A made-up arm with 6 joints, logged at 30 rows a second.
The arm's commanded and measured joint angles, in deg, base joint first. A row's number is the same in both.
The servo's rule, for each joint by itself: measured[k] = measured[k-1] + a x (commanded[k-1-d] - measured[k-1]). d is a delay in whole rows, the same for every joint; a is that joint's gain. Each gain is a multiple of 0.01, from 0.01 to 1. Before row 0 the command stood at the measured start. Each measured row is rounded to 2 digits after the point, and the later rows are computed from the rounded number. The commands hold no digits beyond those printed.
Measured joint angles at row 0:
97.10, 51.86, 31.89, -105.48, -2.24, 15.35
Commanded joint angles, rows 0 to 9:
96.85, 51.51, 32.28, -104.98, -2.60, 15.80
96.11, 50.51, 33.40, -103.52, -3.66, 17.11
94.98, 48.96, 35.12, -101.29, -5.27, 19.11
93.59, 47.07, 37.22, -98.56, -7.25, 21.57
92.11, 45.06, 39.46, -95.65, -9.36, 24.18
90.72, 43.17, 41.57, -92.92, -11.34, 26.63
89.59, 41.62, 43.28, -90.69, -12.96, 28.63
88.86, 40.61, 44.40, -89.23, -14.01, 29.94
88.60, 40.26, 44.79, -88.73, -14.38, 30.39
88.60, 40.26, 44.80, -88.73, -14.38, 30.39
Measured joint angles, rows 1 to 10:
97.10, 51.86, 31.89, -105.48, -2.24, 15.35
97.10, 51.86, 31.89, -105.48, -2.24, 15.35
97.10, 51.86, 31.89, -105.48, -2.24, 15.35
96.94, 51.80, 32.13, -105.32, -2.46, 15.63
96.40, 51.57, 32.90, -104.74, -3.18, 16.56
95.48, 51.10, 34.25, -103.64, -4.43, 18.17
94.25, 50.37, 36.06, -102.01, -6.12, 20.31
92.86, 49.41, 38.13, -99.97, -8.06, 22.75
91.47, 48.29, 40.23, -97.71, -10.03, 25.19
90.25, 47.09, 42.09, -95.46, -11.79, 27.36
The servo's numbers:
d 3
a 0.65 0.18 0.61 0.32 0.60 0.63

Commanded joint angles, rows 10 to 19:
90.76, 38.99, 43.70, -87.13, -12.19, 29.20
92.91, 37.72, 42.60, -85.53, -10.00, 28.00
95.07, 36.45, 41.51, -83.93, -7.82, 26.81
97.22, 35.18, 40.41, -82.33, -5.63, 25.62
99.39, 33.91, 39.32, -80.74, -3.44, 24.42
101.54, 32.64, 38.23, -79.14, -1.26, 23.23
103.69, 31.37, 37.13, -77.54, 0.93, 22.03
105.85, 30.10, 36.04, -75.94, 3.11, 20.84
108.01, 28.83, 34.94, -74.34, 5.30, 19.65
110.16, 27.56, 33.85, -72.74, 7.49, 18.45
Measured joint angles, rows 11 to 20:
89.35, 45.92, 43.50, -93.47, -13.12, 28.99
88.86, 44.90, 44.29, -91.95, -13.88, 29.87
88.69, 44.06, 44.60, -90.92, -14.18, 30.20
90.04, 43.15, 44.05, -89.71, -12.99, 29.57
91.91, 42.17, 43.17, -88.37, -11.20, 28.58
93.96, 41.14, 42.16, -86.95, -9.17, 27.46
96.08, 40.07, 41.09, -85.47, -7.05, 26.30
98.23, 38.96, 40.01, -83.96, -4.88, 25.12
100.38, 37.82, 38.92, -82.42, -2.71, 23.93
102.53, 36.66, 37.83, -80.86, -0.53, 22.73

